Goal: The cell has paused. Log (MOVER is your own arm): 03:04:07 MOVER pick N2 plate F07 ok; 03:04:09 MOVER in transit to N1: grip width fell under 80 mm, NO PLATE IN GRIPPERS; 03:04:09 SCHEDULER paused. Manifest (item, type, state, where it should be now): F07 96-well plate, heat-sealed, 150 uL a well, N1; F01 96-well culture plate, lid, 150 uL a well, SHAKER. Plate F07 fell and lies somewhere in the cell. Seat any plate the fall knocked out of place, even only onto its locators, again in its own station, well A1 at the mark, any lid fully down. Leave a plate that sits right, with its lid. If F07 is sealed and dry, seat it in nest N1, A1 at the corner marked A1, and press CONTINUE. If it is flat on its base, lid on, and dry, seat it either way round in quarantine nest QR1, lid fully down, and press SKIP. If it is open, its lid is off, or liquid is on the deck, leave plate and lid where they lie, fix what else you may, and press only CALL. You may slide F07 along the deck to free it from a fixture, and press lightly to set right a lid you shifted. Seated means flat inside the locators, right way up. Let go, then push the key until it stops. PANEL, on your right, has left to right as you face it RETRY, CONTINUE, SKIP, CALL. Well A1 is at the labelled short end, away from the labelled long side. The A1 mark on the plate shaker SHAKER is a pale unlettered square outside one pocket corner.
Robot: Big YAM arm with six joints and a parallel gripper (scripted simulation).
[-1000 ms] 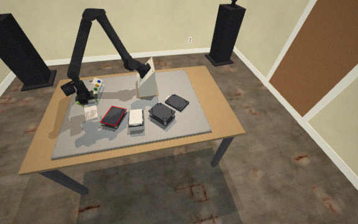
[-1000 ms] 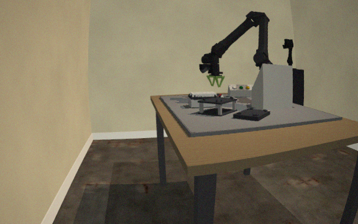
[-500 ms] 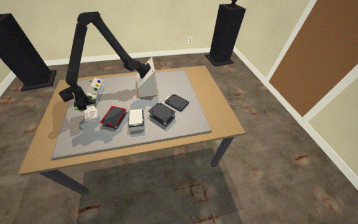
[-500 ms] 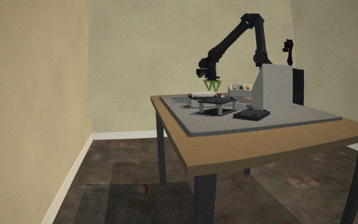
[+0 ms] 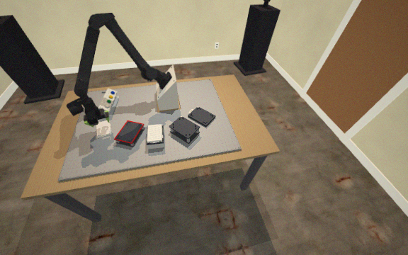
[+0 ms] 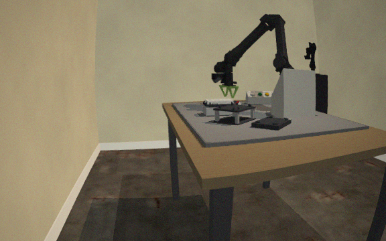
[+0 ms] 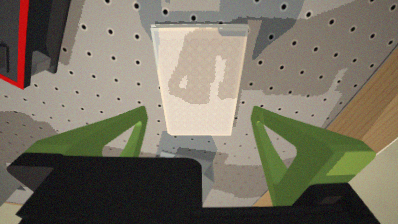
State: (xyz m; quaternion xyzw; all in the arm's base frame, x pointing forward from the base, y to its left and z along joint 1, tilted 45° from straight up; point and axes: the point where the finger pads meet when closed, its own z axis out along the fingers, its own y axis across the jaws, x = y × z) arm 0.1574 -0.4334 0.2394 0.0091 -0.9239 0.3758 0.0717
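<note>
My hand is 5 cm above the white plate. The rest, counted from my hand: red-framed nest 17 cm to the left, 11 cm ahead, 2 cm below; then green continue key 20 cm behind, 5 cm to the left, 1 cm above; then white retry key 15 cm behind, 4 cm to the left, 1 cm above.
</note>
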